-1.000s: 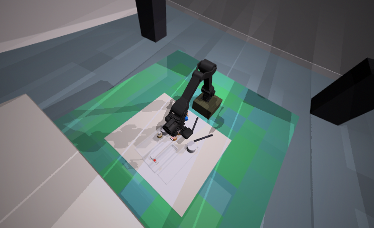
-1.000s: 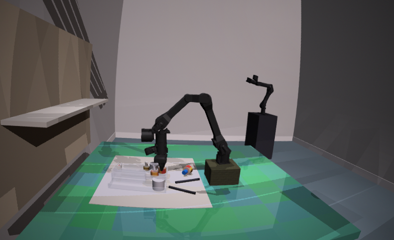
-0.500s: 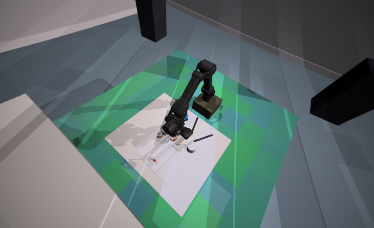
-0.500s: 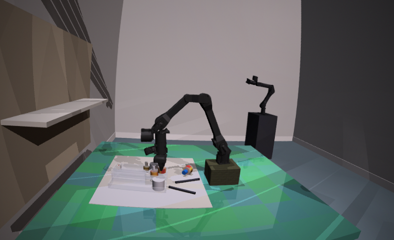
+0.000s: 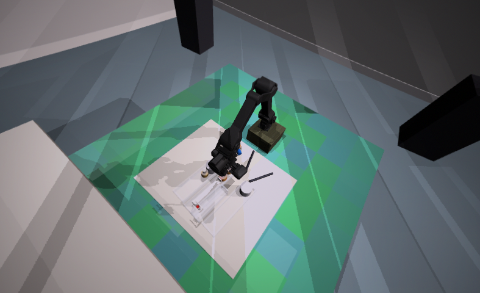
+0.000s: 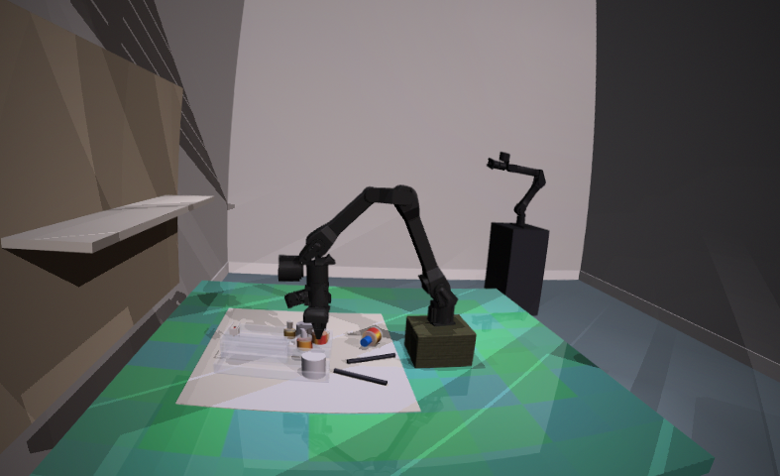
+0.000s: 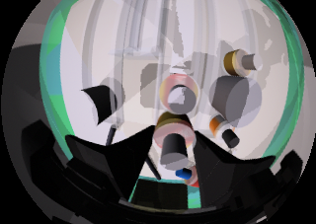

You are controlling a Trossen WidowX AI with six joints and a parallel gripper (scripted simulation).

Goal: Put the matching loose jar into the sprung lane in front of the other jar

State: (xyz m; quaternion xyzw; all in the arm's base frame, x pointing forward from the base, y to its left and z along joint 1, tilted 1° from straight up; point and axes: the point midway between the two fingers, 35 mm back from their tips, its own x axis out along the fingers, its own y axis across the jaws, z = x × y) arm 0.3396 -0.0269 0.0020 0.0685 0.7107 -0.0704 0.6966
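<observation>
My gripper tip is now 140 mm short of the clear sprung lane and 30 mm above it. From my gripper tip the other things lie so: red mark (230 mm ahead, 20 mm above, 10 mm to the right).
</observation>
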